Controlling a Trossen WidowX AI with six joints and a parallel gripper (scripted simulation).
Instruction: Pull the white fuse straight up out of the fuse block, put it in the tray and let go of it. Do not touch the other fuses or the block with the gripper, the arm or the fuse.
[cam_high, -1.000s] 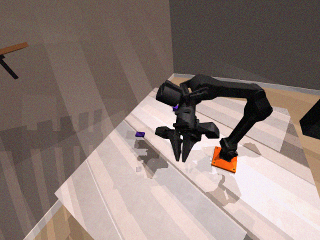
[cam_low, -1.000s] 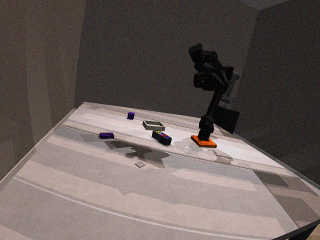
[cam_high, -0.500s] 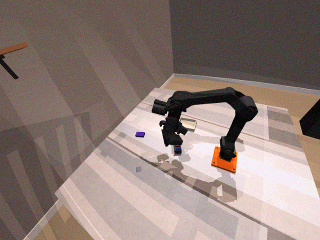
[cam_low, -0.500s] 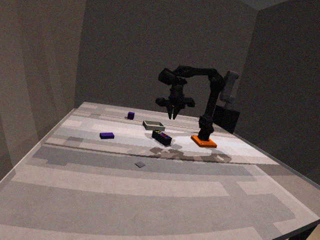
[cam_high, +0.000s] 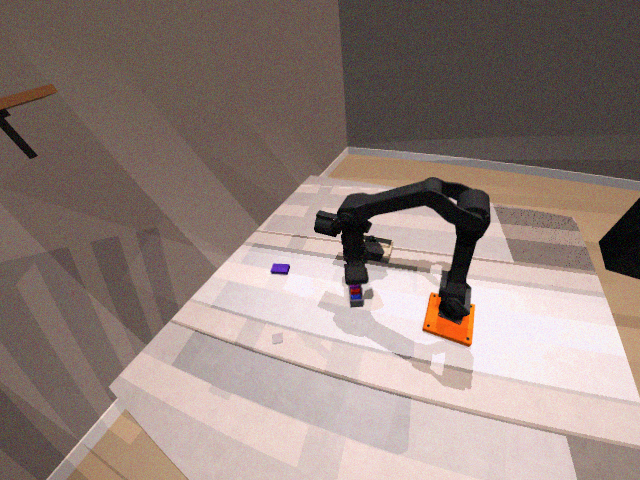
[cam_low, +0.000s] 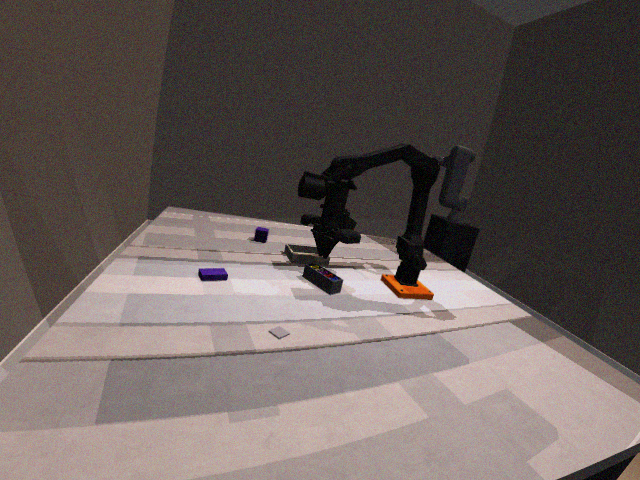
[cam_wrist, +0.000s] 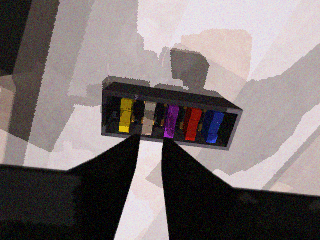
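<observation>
Now: gripper tip 5 cm above the white fuse. Also, from my gripper tip: pale tile (28 cm to the left, 11 cm ahead, 8 cm below); beige tray (19 cm to the right, 7 cm below, 1 cm ahead); flat purple block (28 cm ahead, 7 cm to the left, 7 cm below).
</observation>
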